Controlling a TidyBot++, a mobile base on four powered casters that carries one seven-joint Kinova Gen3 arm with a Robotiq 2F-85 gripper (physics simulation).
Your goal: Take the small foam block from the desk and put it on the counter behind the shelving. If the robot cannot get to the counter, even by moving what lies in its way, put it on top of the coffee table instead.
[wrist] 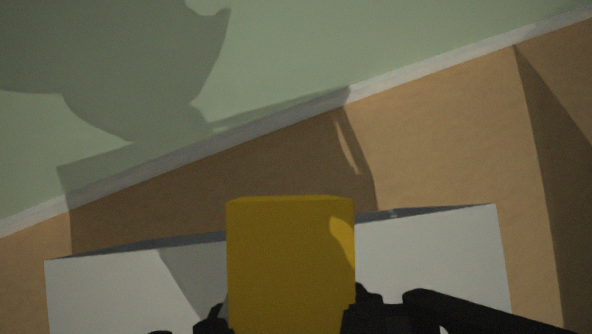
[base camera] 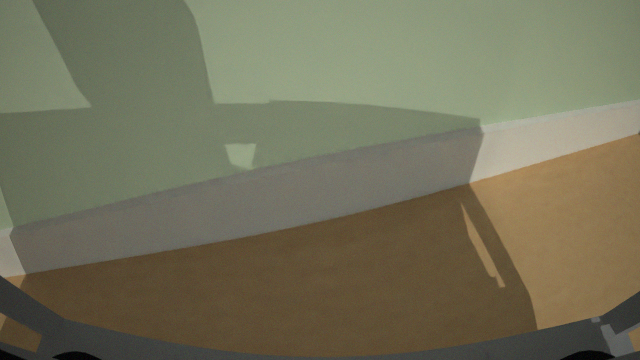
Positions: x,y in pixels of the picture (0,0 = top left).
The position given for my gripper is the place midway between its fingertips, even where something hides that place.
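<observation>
In the base camera view my gripper is out of frame, and in the base camera view a yellow foam block is out of frame. My gripper shows in the wrist view [288,302]. The yellow foam block shows in the wrist view [288,257].
</observation>
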